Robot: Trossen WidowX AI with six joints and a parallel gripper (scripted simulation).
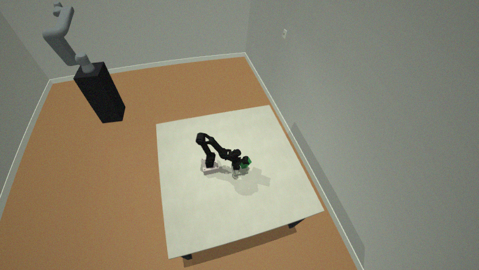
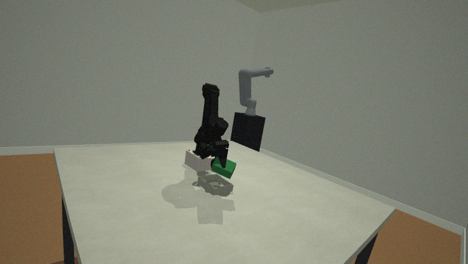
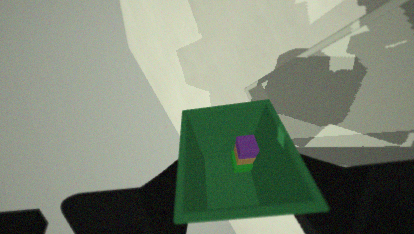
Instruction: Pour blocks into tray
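My gripper tip is now 2 cm to the right of the green block, 1 cm short of it and 1 cm above it. From my gripper tip the other things lie so: purple block: 2 cm behind, 1 cm below; green cup: 2 cm to the left, 1 cm above; orange block: 1 cm to the left, 1 cm below.
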